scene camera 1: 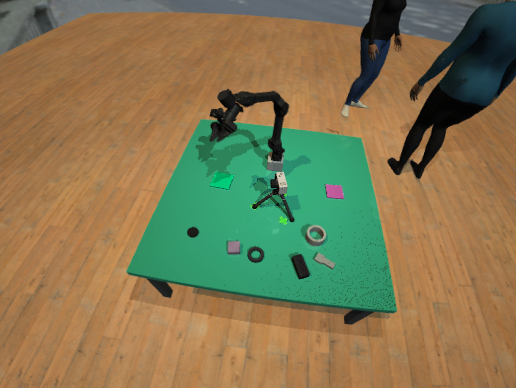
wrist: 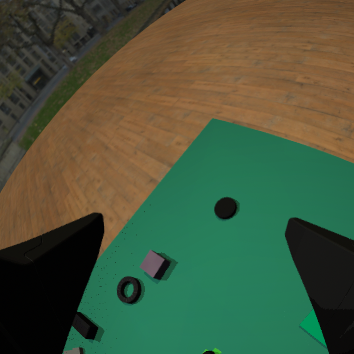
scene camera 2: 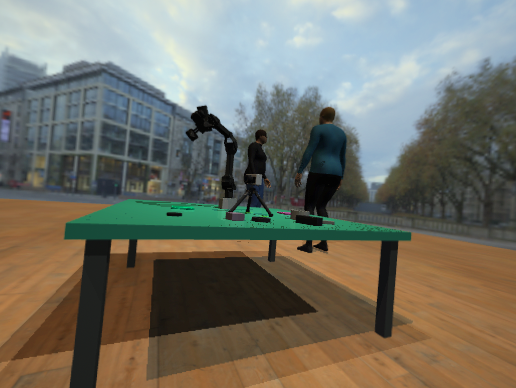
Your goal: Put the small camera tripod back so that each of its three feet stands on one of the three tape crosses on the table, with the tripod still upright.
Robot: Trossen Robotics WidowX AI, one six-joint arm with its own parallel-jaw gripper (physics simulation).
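Frame: origin at the arm's base, x left, y back, z up, level; centimetres.
Where they show: gripper, fingertip midpoint: [scene camera 1: 213, 141] [wrist: 199, 226] [scene camera 2: 197, 131]; arm's base at its link origin: [scene camera 1: 276, 157] [scene camera 2: 228, 198].
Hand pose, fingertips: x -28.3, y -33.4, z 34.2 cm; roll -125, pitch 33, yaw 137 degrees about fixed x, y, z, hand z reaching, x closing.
Note:
Each offset is from my fingertips to the centre of the thing. "spot": to the spot under its first point. Level surfaces: height alone.
The small camera tripod {spot: dx +33.7, dy -2.5, dz -18.6 cm} [scene camera 1: 281, 183] [scene camera 2: 255, 179] stands upright near the middle of the green table {dz -41.7 cm} [scene camera 1: 170, 250], with a pale camera head and black legs. One lime tape cross {dx +37.9, dy -8.7, dz -41.6 cm} [scene camera 1: 283, 220] lies just left of the tripod's front right foot, which is off it. Another cross {spot: dx +20.2, dy -3.5, dz -40.1 cm} [scene camera 1: 253, 206] [wrist: 214, 351] is at the left foot and partly covered by it. A third lime patch shows small behind the legs; its foot is hard to see. My gripper [scene camera 1: 216, 138] [scene camera 2: 192, 134] [wrist: 199, 226] is open and empty, high above the table's back left part, well away from the tripod.
A green square {spot: dx -2.4, dy +12.7, dz -40.7 cm} [scene camera 1: 222, 180], magenta square {spot: dx +67.1, dy +18.1, dz -40.7 cm} [scene camera 1: 334, 191], black disc {dx -8.2, dy -26.0, dz -41.1 cm} [scene camera 1: 193, 232] [wrist: 225, 208], mauve block {dx +15.4, dy -30.9, dz -40.2 cm} [scene camera 1: 233, 247] [wrist: 154, 264], black ring {dx +26.8, dy -32.1, dz -40.9 cm} [scene camera 1: 249, 259], grey ring {dx +55.8, dy -16.4, dz -39.2 cm} [scene camera 1: 310, 241], black box {dx +49.1, dy -34.8, dz -39.9 cm} [scene camera 1: 300, 266] and grey piece {dx +61.4, dy -29.5, dz -40.9 cm} [scene camera 1: 325, 260] lie around the tripod. Two people stand behind the table.

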